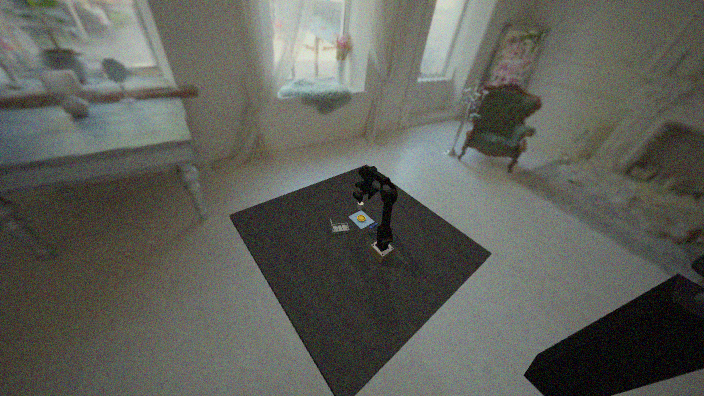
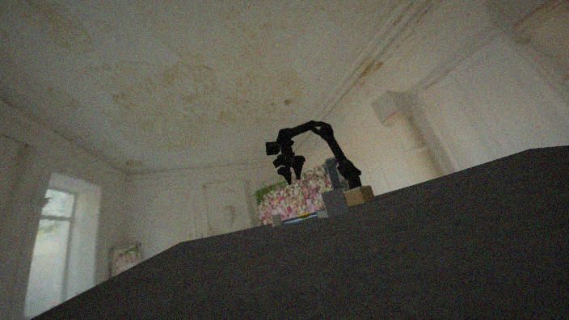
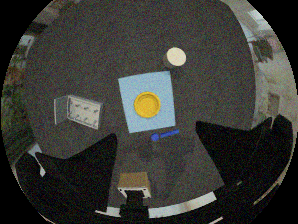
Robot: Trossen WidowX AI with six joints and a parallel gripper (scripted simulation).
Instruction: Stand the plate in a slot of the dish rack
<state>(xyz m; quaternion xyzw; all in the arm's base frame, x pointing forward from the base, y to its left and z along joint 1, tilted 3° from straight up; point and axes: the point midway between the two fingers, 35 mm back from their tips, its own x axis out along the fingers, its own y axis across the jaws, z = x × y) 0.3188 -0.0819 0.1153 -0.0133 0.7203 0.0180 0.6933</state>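
The yellow plate is 1 cm behind my gripper tip and 16 cm below it. From my gripper tip the other things lie so: blue spoon: 10 cm behind, 3 cm to the right, 17 cm below; then white cup: 10 cm ahead, 7 cm to the right, 15 cm below; then light blue pad: 1 cm behind, 17 cm below.
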